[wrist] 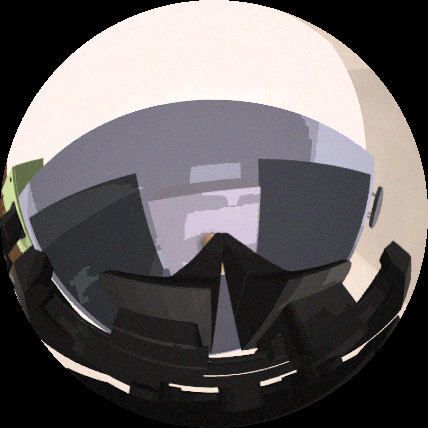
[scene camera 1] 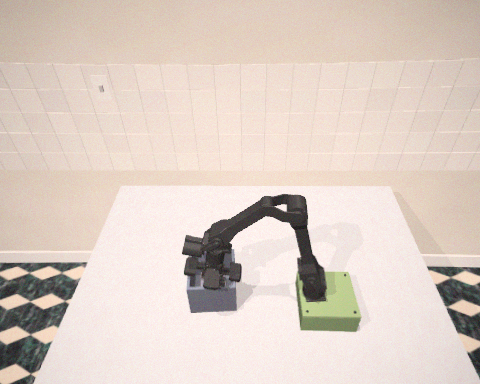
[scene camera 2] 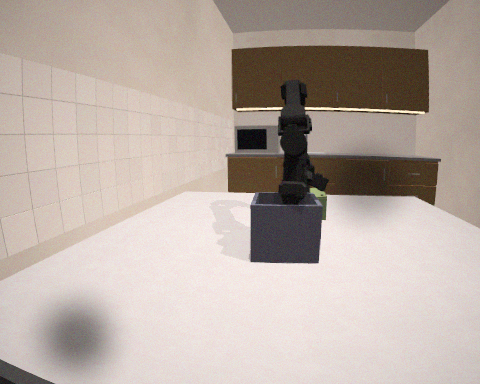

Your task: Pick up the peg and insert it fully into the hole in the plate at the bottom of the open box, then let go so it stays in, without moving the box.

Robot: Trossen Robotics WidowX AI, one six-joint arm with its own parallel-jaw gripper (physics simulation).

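Scene:
There is a blue-grey box that I can see in scene camera 1 (pixel 200 300). The box is visible to me in scene camera 2 (pixel 279 233) too, and the wrist view (pixel 87 208) shows it as well.

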